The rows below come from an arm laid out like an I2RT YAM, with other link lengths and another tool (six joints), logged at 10 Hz.
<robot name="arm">
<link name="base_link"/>
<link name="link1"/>
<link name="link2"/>
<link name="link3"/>
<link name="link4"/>
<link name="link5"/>
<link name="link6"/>
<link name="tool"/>
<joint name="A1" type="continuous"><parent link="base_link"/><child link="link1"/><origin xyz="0.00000 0.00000 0.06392"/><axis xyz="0 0 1"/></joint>
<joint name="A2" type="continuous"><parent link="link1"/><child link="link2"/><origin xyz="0.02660 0.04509 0.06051" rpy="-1.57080 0.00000 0.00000"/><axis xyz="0 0 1"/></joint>
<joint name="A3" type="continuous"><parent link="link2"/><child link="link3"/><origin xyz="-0.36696 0.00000 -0.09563" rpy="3.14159 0.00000 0.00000"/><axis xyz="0 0 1"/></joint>
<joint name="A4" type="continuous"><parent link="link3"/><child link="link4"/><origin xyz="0.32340 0.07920 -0.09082"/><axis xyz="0 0 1"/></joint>
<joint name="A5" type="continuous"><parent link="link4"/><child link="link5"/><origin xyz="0.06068 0.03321 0.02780" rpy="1.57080 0.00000 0.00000"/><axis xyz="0 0 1"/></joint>
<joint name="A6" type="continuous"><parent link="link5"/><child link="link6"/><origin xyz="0.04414 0.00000 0.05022" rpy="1.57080 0.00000 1.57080"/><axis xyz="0 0 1"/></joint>
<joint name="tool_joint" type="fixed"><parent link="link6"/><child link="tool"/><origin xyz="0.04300 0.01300 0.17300" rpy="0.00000 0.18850 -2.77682"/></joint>
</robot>
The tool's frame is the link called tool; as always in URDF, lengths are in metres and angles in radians. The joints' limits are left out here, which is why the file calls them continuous.
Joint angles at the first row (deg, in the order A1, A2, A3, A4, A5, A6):
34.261, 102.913, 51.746, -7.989, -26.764, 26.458
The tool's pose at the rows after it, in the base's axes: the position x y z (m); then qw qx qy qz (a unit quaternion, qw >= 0):
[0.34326 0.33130 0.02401 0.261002 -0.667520 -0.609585 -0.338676]
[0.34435 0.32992 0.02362 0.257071 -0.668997 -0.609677 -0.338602]
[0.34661 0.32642 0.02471 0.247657 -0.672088 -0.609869 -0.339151]
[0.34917 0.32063 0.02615 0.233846 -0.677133 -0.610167 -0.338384]
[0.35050 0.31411 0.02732 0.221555 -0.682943 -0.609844 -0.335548]
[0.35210 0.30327 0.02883 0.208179 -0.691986 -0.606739 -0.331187]
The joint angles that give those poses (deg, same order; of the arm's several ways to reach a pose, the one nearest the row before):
34.261, 102.914, 51.747, -7.989, -26.633, 26.436
34.261, 102.891, 51.746, -8.032, -26.152, 26.436
34.261, 102.542, 51.746, -8.338, -25.015, 26.436
34.260, 102.018, 51.747, -8.994, -23.333, 26.414
34.195, 101.492, 51.724, -9.891, -21.824, 26.414
33.671, 100.728, 51.551, -11.159, -20.316, 26.415

